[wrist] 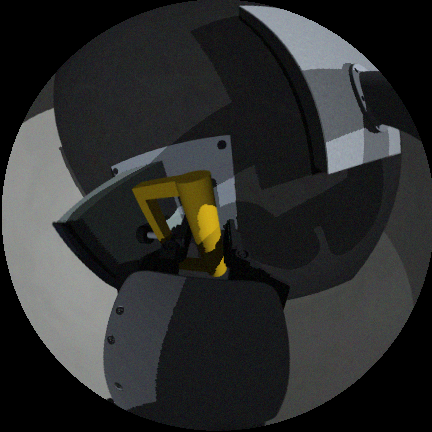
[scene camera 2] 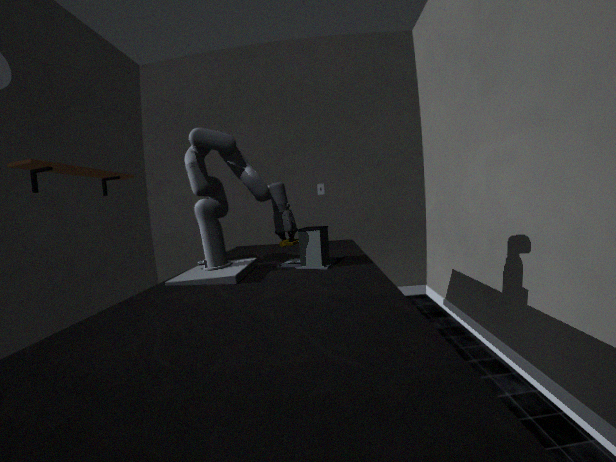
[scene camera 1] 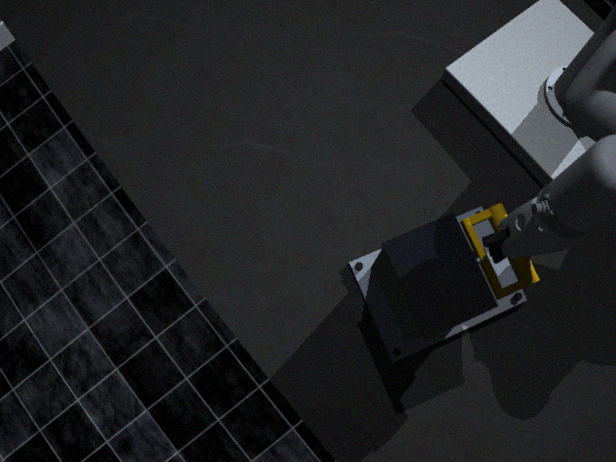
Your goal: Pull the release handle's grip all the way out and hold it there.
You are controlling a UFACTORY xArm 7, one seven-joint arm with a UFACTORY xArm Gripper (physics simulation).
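The release handle's yellow grip (scene camera 1: 498, 214) (scene camera 2: 288, 243) (wrist: 196, 200) is a rectangular loop with a thick round outer bar. It stands off the face of a dark box-shaped housing (scene camera 1: 445, 280) (scene camera 2: 314, 248) (wrist: 112, 220). A short piece of metal rod (wrist: 152, 235) shows between the housing and the loop in the wrist view. My gripper (scene camera 2: 287, 237) (wrist: 208, 226) is partly open, pointing down at the grip. One dark finger is inside the loop and the other outside, with the thick bar between them, not clamped. The fingertips' lower ends are hard to make out in shadow.
The housing stands on a pale bolted plate (scene camera 1: 370, 261) (wrist: 197, 154). The arm's white base slab (scene camera 1: 505, 65) (scene camera 2: 212, 276) (wrist: 340, 107) is on the grip's side of the housing. A wooden shelf (scene camera 2: 70, 169) is on the left wall.
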